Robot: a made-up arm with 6 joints. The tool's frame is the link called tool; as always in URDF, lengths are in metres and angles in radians. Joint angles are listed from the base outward.
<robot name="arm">
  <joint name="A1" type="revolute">
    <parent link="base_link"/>
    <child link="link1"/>
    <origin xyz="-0.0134 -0.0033 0.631" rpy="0 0 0"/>
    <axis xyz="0 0 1"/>
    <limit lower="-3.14" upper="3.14"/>
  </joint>
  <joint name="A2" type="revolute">
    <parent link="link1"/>
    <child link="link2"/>
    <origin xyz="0.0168 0.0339 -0.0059" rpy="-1.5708 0 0"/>
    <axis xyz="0 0 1"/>
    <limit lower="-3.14" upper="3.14"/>
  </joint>
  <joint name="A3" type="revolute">
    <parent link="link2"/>
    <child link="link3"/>
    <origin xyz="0.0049 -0.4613 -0.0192" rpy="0 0 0"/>
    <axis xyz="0 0 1"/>
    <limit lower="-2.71" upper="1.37"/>
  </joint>
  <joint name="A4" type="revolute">
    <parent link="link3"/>
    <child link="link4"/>
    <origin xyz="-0.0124 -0.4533 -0.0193" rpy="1.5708 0 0"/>
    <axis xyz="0 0 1"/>
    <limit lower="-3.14" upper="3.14"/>
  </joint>
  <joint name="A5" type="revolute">
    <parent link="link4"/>
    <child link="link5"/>
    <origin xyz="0.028 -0.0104 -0.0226" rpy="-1.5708 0 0"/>
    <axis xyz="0 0 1"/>
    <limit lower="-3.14" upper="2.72"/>
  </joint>
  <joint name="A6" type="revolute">
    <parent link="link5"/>
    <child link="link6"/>
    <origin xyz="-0.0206 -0.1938 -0.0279" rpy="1.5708 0 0"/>
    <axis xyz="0 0 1"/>
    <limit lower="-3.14" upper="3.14"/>
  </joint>
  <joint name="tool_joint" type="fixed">
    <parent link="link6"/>
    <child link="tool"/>
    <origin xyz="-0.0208 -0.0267 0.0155" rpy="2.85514 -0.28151 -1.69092"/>
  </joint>
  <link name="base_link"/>
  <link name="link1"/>
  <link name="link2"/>
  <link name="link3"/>
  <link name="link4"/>
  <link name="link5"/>
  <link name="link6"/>
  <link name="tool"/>
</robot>
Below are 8 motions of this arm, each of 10 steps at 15 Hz.
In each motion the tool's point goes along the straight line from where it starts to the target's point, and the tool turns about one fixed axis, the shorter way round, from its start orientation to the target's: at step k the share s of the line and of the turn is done. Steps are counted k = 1, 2, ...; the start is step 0. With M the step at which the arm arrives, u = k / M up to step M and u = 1 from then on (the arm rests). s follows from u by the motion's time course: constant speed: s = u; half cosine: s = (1 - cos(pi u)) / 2; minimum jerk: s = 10 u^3 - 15 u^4 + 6 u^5.
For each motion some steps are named. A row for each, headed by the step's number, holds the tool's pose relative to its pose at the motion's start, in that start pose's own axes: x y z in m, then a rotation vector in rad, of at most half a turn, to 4 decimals.
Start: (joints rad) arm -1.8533 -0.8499 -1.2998 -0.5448 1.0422 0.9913
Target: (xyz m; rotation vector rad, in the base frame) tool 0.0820 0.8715 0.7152 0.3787 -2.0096 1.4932
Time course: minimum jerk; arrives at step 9
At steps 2, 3, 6, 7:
2: -0.0024 0.0012 -0.0001 0.0144 0.0191 -0.0092
3: -0.0065 0.0032 -0.0002 0.0394 0.0524 -0.0253
6: -0.0246 0.0122 -0.0006 0.1484 0.1972 -0.0952
7: -0.0288 0.0142 -0.0007 0.1735 0.2305 -0.1113

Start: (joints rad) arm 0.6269 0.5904 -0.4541 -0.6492 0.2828 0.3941
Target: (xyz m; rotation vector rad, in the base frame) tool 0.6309 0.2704 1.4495 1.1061 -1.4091 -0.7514
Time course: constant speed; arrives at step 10
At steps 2, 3, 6, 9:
2: -0.0153 -0.0736 -0.0151 -0.1551 -0.0290 0.0520
3: -0.0229 -0.1104 -0.0227 -0.2326 -0.0435 0.0780
6: -0.0458 -0.2208 -0.0453 -0.4653 -0.0869 0.1559
9: -0.0688 -0.3312 -0.0680 -0.6979 -0.1304 0.2339

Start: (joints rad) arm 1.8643 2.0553 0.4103 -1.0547 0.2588 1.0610
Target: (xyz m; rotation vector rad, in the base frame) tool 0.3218 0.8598 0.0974 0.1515 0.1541 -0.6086
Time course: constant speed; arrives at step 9
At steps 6, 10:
6: 0.3005 -0.0849 0.1329 -0.0197 0.0028 -0.6787
10: 0.4508 -0.1274 0.1994 -0.0296 0.0042 -1.0180

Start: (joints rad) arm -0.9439 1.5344 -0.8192 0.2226 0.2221 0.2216
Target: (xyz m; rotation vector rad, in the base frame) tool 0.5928 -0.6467 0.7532 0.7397 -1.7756 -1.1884
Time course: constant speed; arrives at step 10
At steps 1, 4, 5, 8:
1: -0.0165 -0.0334 0.0111 -0.0206 0.0093 0.0369
4: -0.0661 -0.1334 0.0442 -0.0823 0.0374 0.1478
5: -0.0826 -0.1668 0.0553 -0.1028 0.0467 0.1847
8: -0.1321 -0.2668 0.0884 -0.1645 0.0747 0.2956

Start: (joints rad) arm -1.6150 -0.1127 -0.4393 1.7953 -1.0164 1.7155
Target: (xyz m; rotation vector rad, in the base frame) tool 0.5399 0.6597 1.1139 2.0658 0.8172 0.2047
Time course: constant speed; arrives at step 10
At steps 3, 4, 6, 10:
3: 0.0145 -0.1970 0.1924 0.0480 -0.2517 -0.2166
4: 0.0194 -0.2627 0.2565 0.0640 -0.3356 -0.2889
6: 0.0291 -0.3940 0.3848 0.0960 -0.5034 -0.4333
10: 0.0484 -0.6567 0.6414 0.1600 -0.8390 -0.7221

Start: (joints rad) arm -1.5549 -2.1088 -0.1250 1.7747 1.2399 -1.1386
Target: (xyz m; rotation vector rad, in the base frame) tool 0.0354 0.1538 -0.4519 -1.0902 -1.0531 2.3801
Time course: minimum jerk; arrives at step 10
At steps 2, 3, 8, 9, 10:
2: -0.0251 0.0397 0.0080 0.0068 -0.0419 0.0216
3: -0.0705 0.1117 0.0224 0.0192 -0.1180 0.0609
8: -0.4075 0.6453 0.1296 0.1110 -0.6815 0.3516
9: -0.4288 0.6791 0.1364 0.1169 -0.7172 0.3701
10: -0.4325 0.6850 0.1376 0.1179 -0.7234 0.3733

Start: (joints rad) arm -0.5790 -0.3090 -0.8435 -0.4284 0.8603 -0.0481
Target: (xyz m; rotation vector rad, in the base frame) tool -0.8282 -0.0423 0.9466 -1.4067 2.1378 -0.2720
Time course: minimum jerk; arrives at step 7
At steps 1, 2, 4, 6, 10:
1: 0.0093 -0.0036 0.0091 0.0100 -0.0074 -0.0142
2: 0.0578 -0.0222 0.0563 0.0624 -0.0458 -0.0886
4: 0.2525 -0.0968 0.2461 0.2728 -0.2001 -0.3868
6: 0.3902 -0.1496 0.3803 0.4215 -0.3091 -0.5977
10: 0.3995 -0.1532 0.3894 0.4315 -0.3165 -0.6120

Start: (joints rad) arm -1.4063 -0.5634 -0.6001 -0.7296 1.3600 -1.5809
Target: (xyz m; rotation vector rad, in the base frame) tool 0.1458 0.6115 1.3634 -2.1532 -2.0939 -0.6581
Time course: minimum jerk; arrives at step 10
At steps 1, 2, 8, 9, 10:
1: -0.0003 0.0021 0.0030 0.0061 -0.0018 -0.0004
2: -0.0019 0.0144 0.0202 0.0415 -0.0121 -0.0028
8: -0.0314 0.2336 0.3283 0.6757 -0.1963 -0.0463
9: -0.0330 0.2459 0.3455 0.7111 -0.2066 -0.0488
10: -0.0333 0.2480 0.3484 0.7172 -0.2084 -0.0492

